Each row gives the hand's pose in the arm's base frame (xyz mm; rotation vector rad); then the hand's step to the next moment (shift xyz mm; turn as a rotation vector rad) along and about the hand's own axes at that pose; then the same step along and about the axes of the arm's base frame.
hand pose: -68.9 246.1 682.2 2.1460 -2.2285 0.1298
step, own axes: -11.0 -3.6 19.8 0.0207 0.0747 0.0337
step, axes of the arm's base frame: 4.5 9.0 -20.6 -0.0746 -0.0210 -0.0338
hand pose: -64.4 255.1 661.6 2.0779 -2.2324 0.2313
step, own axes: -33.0 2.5 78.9 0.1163 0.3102 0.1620
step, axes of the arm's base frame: 3.3 19.5 -83.2 -0.3110 -0.1206 -0.1573
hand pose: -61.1 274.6 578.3 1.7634 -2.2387 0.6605
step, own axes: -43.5 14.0 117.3 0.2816 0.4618 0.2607
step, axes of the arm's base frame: 10.1 -15.1 -124.6 -0.4889 -0.2823 -0.2044
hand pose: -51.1 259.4 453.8 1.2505 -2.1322 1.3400
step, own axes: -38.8 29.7 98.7 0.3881 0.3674 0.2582
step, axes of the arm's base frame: 14.2 -59.0 -91.9 -0.4726 -0.3500 -0.0802
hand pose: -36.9 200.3 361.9 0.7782 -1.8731 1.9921
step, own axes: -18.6 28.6 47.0 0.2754 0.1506 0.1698
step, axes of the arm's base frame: 7.6 -46.5 -33.9 -0.2762 -0.2234 0.0336
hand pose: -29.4 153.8 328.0 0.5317 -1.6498 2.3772
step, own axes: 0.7 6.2 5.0 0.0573 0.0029 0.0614
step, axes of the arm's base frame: -2.0 -6.9 -3.5 -0.0426 -0.0606 0.0396
